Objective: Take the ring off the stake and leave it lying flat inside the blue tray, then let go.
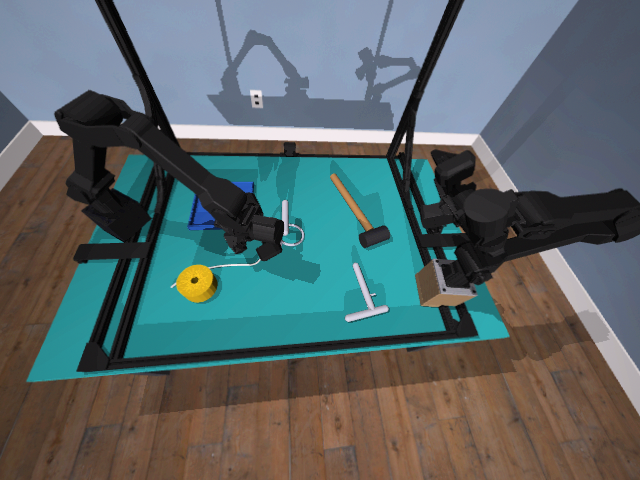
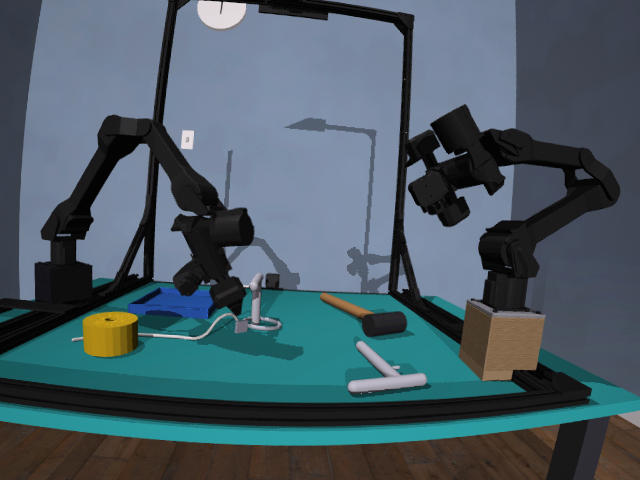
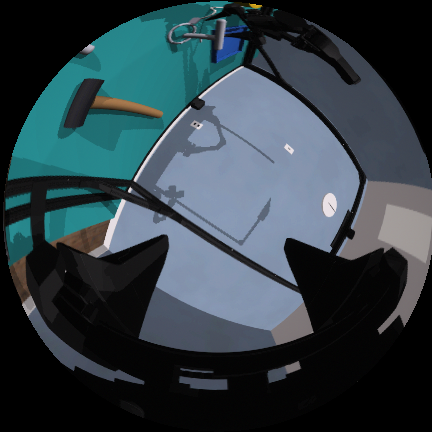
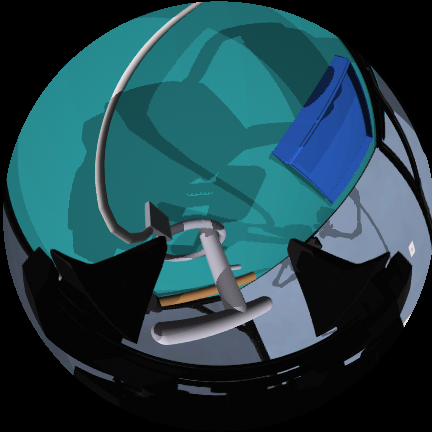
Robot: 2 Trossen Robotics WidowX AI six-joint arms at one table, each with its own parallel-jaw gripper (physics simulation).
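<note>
A pale T-topped stake stands upright on the teal table. A thin whitish ring lies low around its foot. A grey tag sits at the ring's edge. The blue tray is at back left, partly hidden by the right arm. My right gripper is open and empty above the table, close by the stake and ring. My left gripper is open and empty, far right.
A white cord runs from the tag past a yellow spool. A hammer lies right of the stake. Another pale T-shaped piece lies at front right.
</note>
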